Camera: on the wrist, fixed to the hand. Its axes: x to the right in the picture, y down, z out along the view.
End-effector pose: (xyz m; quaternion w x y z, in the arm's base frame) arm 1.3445 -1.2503 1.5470 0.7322 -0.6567 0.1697 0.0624
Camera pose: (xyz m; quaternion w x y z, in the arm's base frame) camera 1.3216 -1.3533 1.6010 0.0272 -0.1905 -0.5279 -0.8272
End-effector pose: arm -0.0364 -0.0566 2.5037 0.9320 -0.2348 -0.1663 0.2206
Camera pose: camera 0.0025 -0.1510 2.4435 0.2451 0.1137 -0.0825 -0.9593
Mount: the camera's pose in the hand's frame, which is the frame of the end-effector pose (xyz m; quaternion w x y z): -0.0257 -0.0570 -0.1007 0.0038 -0.0142 0.1640 -0.9863
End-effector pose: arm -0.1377 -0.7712 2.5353 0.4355 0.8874 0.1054 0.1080
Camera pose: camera -0.1961 -0.6688 2.5475 0.1035 -0.1245 0.9456 -0.2821
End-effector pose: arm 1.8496 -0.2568 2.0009 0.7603 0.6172 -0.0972 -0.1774
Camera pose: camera 1.8544 -0.1657 1.9252 0.1474 -0.1165 -0.7357 0.6508
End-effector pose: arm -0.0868 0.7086 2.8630 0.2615 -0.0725 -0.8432 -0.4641
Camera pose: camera -0.0481 0.5972 2.8510 0.3195 -0.9038 0.0252 0.2836
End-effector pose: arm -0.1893 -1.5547 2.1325 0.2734 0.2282 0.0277 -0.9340
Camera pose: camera -0.1585 -1.4757 2.0496 0.9215 -0.1228 -0.2833 0.2354
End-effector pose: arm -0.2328 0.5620 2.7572 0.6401 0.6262 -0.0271 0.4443
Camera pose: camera -0.2665 0.6416 2.6761 0.4540 -0.0528 0.7162 -0.5274
